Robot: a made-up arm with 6 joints. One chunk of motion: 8 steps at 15 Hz.
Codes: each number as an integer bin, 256 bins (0 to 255) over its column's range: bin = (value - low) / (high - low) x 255, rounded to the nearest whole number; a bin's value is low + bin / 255 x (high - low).
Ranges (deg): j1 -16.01..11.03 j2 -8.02..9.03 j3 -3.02..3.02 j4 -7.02..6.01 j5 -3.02..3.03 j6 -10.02..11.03
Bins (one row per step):
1: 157 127 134 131 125 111
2: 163 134 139 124 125 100
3: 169 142 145 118 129 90
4: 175 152 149 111 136 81
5: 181 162 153 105 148 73
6: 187 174 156 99 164 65
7: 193 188 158 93 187 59
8: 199 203 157 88 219 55
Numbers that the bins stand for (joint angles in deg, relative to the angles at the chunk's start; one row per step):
1: 0.64 0.47 0.15 -0.33 -0.05 -0.86
2: 1.27 0.94 0.27 -0.68 -0.05 -1.77
3: 1.91 1.47 0.41 -0.99 0.04 -2.59
4: 2.55 2.14 0.51 -1.35 0.21 -3.33
5: 3.18 2.81 0.60 -1.65 0.49 -3.99
6: 3.82 3.61 0.68 -1.96 0.87 -4.65
7: 4.46 4.55 0.72 -2.27 1.42 -5.15
8: 5.09 5.55 0.70 -2.52 2.18 -5.48

